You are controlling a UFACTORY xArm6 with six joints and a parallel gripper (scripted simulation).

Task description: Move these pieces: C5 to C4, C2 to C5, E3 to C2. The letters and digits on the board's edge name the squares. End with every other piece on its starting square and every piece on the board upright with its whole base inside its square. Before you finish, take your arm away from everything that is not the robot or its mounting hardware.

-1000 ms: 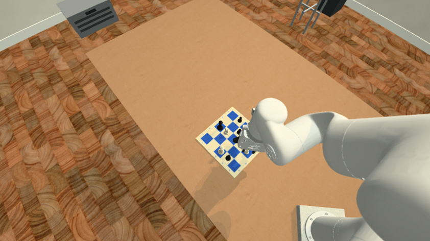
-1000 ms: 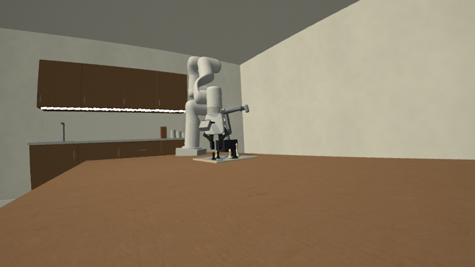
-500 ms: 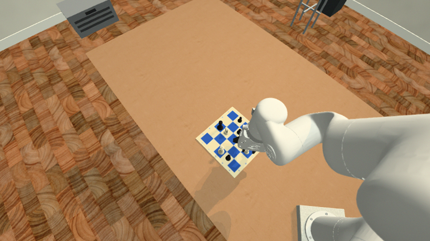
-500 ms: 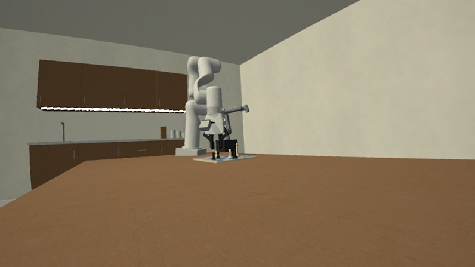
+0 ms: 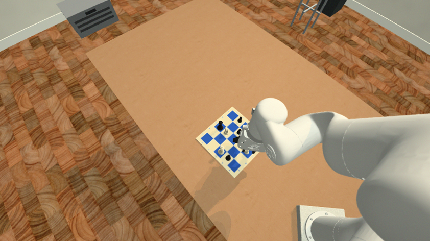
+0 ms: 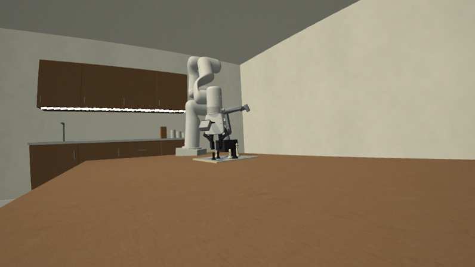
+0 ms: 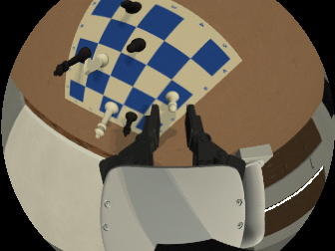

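Now: hand 4 cm above the white pawn. Also, from my hand: blue-and-cream chessboard: 7 cm ahead, 6 cm below; white chess piece: 7 cm to the left, 7 cm ahead, 3 cm below; black pawn: 7 cm to the left, 4 cm below, 3 cm ahead.
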